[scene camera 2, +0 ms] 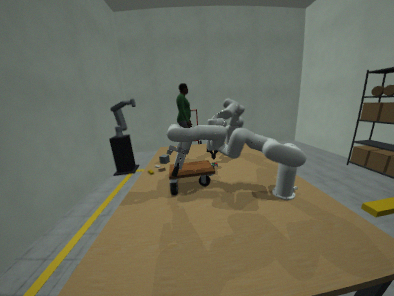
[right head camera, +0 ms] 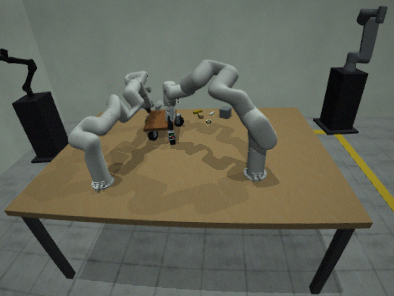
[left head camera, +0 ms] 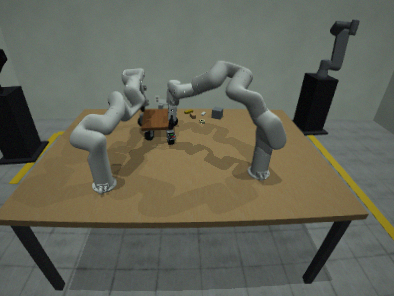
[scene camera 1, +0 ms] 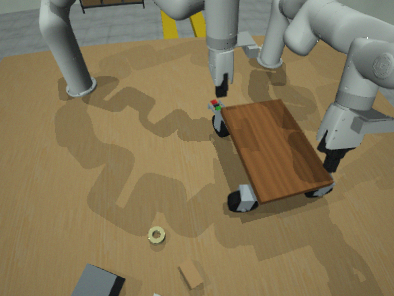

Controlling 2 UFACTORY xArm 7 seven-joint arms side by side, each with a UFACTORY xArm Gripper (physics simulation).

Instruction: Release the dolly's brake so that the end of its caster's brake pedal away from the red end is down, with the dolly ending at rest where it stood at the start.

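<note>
The dolly [left head camera: 155, 120] [right head camera: 156, 120] [scene camera 1: 270, 145] [scene camera 2: 192, 169] has a brown wooden deck and stands on its black-wheeled casters. The brake pedal [scene camera 1: 216, 105] sits on the caster at the deck's upper-left corner in scene camera 1, with one red end and green on its other part; its tilt is hard to tell. My right gripper [scene camera 1: 221, 94] [scene camera 2: 214, 157] is shut and empty, close above the pedal. My left gripper [scene camera 1: 330, 169] [scene camera 2: 175, 173] is shut, its tips close by the deck's edge near the right corner in scene camera 1; contact is unclear.
A yellow ring [scene camera 1: 156, 235], a tan block [scene camera 1: 191, 273] and a grey box [scene camera 1: 97, 281] [left head camera: 217, 113] lie on the table beside the dolly. A yellow piece [left head camera: 188, 111] lies near the far edge. A person in green [scene camera 2: 183, 106] stands beyond the table.
</note>
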